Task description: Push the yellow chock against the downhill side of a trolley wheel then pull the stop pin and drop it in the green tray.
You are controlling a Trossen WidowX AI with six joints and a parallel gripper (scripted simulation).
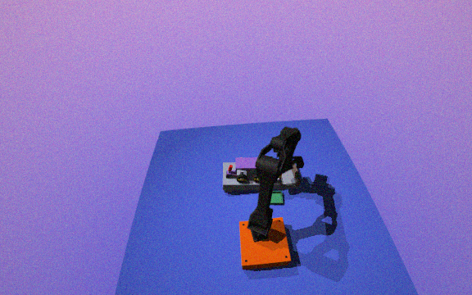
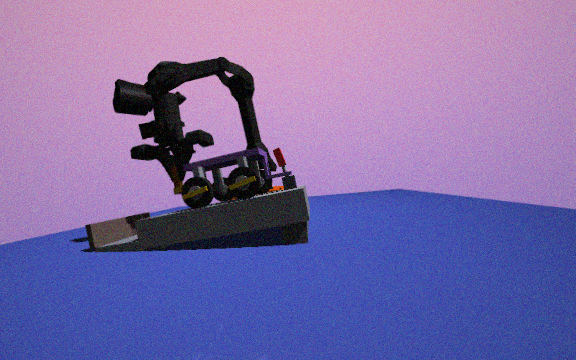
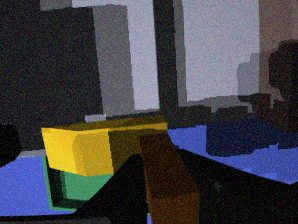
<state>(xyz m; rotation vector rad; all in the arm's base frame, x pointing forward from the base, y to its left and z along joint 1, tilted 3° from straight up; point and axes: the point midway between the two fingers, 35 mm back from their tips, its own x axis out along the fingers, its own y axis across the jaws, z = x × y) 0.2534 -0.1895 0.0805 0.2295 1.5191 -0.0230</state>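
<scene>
Right now my gripper tip is 80 mm short of the red-headed stop pin, 250 mm to the right of it and 10 mm below it. From my gripper tip the other things lie so: yellow chock (20 mm to the left, 10 mm below); green tray (60 mm behind, 60 mm to the left, 130 mm below); brown block (40 mm ahead, 120 mm to the right, 90 mm below).
</scene>
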